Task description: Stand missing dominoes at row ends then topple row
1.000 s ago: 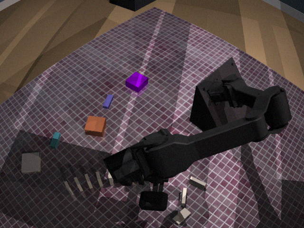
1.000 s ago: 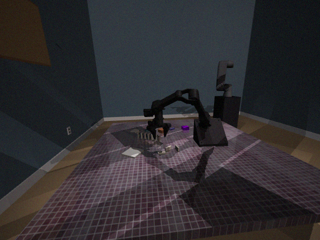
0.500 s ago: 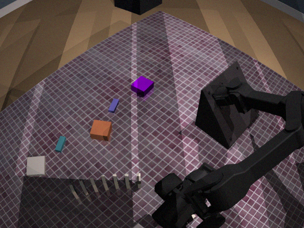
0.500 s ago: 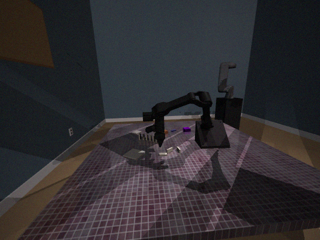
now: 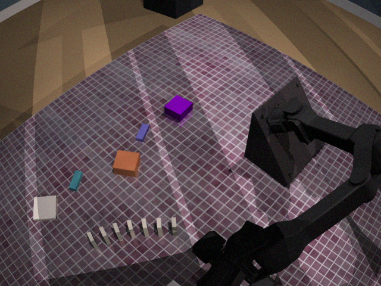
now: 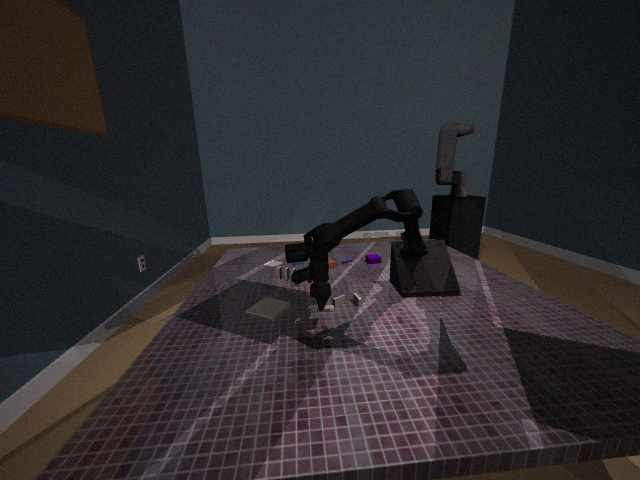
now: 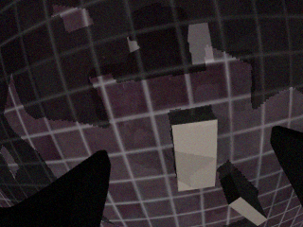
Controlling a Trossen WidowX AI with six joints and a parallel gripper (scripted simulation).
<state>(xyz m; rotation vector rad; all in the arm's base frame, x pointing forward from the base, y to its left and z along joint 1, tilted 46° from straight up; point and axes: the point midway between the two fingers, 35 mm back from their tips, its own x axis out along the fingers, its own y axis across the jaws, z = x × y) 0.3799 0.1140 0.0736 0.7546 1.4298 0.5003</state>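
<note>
The grey plate is 170 mm ahead of my gripper tip, 50 mm to the right of it and 20 mm below it. From my gripper tip the other things lie so: violet bar: 200 mm behind, 450 mm to the right, 20 mm below; orange block: 100 mm behind, 400 mm to the right, 10 mm below; teal bar: 40 mm ahead, 480 mm to the right, 20 mm below.
</note>
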